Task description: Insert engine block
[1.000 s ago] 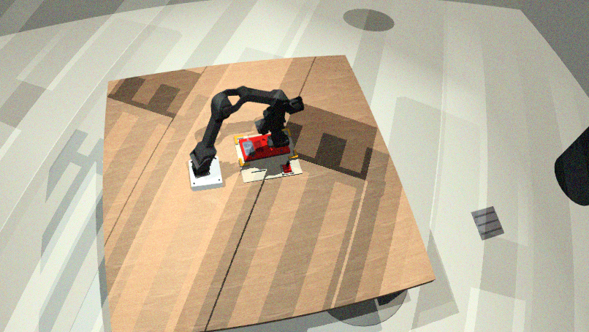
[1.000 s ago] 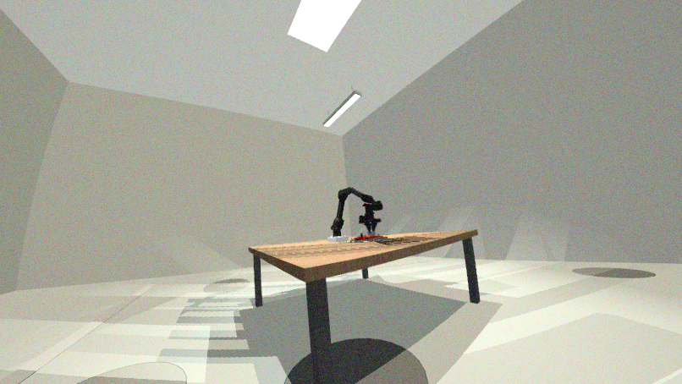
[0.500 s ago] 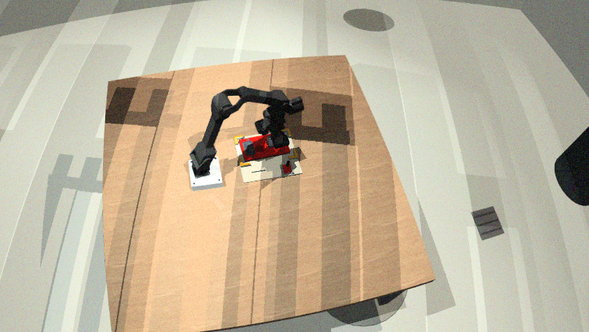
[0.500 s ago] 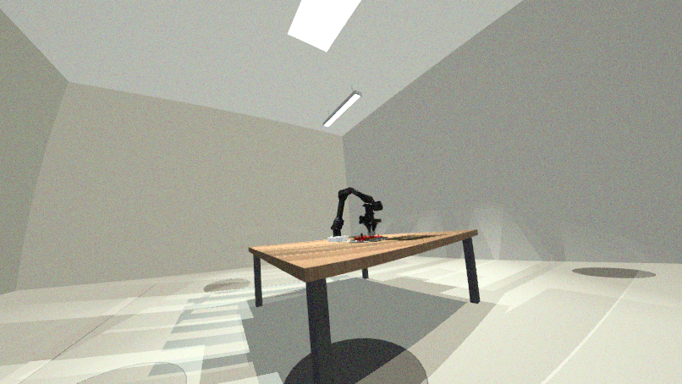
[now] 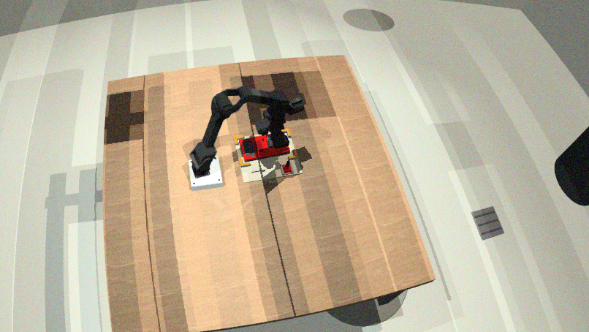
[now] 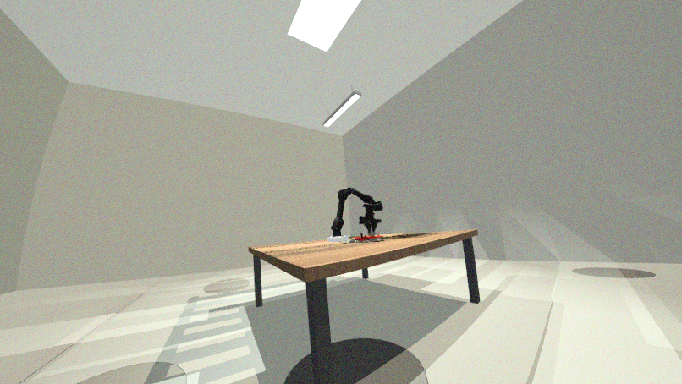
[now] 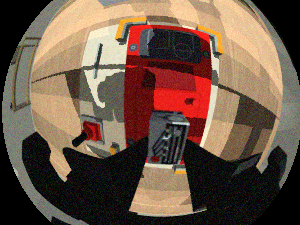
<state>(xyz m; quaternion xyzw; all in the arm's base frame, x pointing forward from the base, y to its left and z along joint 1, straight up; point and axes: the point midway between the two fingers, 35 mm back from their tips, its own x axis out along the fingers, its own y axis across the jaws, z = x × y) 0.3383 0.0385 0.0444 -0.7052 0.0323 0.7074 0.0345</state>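
The grey engine block is 10 mm below my gripper tip.
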